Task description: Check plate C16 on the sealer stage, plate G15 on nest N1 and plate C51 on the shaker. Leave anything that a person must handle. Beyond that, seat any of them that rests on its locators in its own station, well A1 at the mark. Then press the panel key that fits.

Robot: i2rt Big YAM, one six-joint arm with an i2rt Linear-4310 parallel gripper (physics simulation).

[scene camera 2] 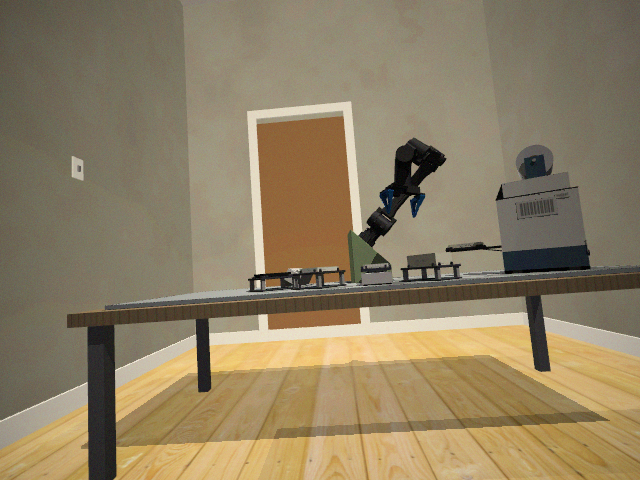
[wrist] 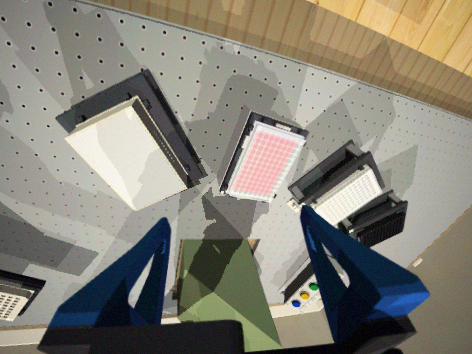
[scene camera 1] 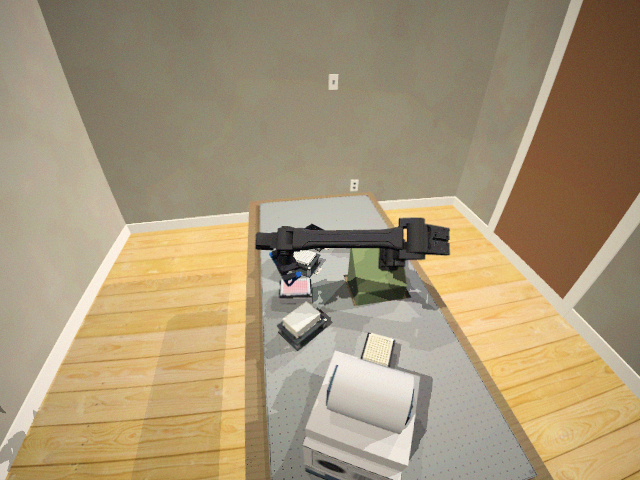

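Plate C16, cream with wells, lies on the sealer stage, partly cut off at the wrist view's left edge. Plate G15, white, lies on nest N1; a dark strip of the nest shows beside it. Plate C51, with pink wells, lies on the shaker. Whether each plate is flush on its locators, and the A1 marks, are too small to tell. My gripper is open and empty, high above the table.
Nest N2 bears a tall cream block. A black rack stands beyond N1. The panel shows a blue key, a yellow key and a green key. The sealer and green pedestal stand tall.
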